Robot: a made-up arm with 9 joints.
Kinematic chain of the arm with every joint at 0, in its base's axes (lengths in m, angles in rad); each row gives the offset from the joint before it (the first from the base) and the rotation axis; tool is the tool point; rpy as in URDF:
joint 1: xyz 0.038 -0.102 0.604 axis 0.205 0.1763 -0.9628
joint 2: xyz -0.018 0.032 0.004 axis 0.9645 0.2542 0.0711
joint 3: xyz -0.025 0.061 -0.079 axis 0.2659 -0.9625 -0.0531
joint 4: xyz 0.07 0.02 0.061 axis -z
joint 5: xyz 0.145 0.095 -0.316 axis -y
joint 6: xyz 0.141 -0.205 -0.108 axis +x
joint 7: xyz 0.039 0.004 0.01 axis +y
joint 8: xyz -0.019 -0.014 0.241 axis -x
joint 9: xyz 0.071 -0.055 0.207 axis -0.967 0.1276 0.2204
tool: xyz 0.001 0.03 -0.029 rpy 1.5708 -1.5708 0
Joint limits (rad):
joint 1: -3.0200..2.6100
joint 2: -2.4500..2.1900
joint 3: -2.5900..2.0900
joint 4: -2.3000..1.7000
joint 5: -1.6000..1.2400
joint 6: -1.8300..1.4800
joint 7: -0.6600..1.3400
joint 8: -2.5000..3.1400
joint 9: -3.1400..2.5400
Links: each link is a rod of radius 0.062 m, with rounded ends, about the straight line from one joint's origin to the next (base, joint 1, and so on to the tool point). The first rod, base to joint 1, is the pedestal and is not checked.
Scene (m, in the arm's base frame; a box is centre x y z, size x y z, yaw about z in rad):
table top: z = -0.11
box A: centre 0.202 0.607 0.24 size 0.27 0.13 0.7 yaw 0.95
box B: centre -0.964 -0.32 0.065 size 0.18 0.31 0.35 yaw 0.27
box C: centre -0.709 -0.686 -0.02 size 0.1 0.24 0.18 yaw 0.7
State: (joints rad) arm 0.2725 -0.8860 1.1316 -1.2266 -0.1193 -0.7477 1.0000 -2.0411 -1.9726
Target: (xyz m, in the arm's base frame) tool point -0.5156 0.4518 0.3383
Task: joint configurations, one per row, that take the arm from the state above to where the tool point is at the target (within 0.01 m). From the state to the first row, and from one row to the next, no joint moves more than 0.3 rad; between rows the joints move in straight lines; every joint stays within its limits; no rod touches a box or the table.
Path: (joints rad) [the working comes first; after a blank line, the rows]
Joints at the target: 2.2003 -1.2423 -0.9275 -1.1856 -0.7957 -0.1454 1.3201 -1.8393 -1.9124
Straight joint move there: touches the table top.

1: 0.3506 -0.9863 0.8456 -1.1769 -0.1475 -0.5136 1.0680 -2.0682 -1.9104
2: 0.4286 -1.0866 0.5597 -1.1271 -0.1757 -0.2796 1.1360 -2.0954 -1.8482
3: 0.5067 -1.1869 0.2737 -1.0774 -0.2039 -0.0455 1.2040 -2.1225 -1.7859
4: 0.5847 -1.2873 -0.0123 -1.0276 -0.2321 0.1886 1.2720 -2.1497 -1.7237
5: 0.6628 -1.3876 -0.2983 -0.9779 -0.2602 0.4227 1.3400 -2.1768 -1.6615
6: 0.9190 -1.3634 -0.4031 -1.0125 -0.3495 0.3280 1.3367 -2.1206 -1.7033
7: 1.1753 -1.3391 -0.5080 -1.0471 -0.4387 0.2333 1.3334 -2.0643 -1.7452
8: 1.4315 -1.3149 -0.6129 -1.0817 -0.5280 0.1386 1.3301 -2.0081 -1.7870
9: 1.6878 -1.2907 -0.7177 -1.1164 -0.6172 0.0440 1.3267 -1.9518 -1.8288
10: 1.9440 -1.2665 -0.8226 -1.1510 -0.7065 -0.0507 1.3234 -1.8956 -1.8706
11: 2.2003 -1.2423 -0.9275 -1.1856 -0.7957 -0.1454 1.3201 -1.8393 -1.9124

